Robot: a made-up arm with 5 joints.
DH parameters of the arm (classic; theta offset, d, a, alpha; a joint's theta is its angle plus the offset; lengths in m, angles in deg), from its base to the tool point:
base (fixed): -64.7 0 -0.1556 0
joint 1: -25.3 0.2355 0.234 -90
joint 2: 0 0.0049 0.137 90
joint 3: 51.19 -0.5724 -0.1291 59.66
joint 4: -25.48 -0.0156 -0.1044 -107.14
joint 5: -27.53 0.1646 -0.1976 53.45
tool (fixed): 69.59 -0.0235 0 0
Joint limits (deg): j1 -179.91..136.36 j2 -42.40..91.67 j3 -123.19..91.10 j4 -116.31..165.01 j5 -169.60..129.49
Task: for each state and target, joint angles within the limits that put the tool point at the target. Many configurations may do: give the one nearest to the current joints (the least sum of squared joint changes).
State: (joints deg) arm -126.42 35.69 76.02 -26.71 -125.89
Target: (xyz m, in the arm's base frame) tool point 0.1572 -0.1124 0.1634
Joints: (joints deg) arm -142.66 86.02 67.38 -11.66 -137.14
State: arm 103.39 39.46 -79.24 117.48 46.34
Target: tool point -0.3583 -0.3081 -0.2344
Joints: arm 136.36 55.80 -52.74 132.99 30.41
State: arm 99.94 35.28 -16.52 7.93 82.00
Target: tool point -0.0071 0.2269 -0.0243
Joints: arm 105.33 10.89 -44.12 -9.76 74.85
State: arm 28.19 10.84 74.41 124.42 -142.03
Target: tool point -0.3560 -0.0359 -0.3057
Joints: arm -1.21 20.21 60.54 115.49 -144.65
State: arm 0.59 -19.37 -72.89 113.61 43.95
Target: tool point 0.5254 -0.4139 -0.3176
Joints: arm 16.87 -42.40 -123.19 77.42 36.31
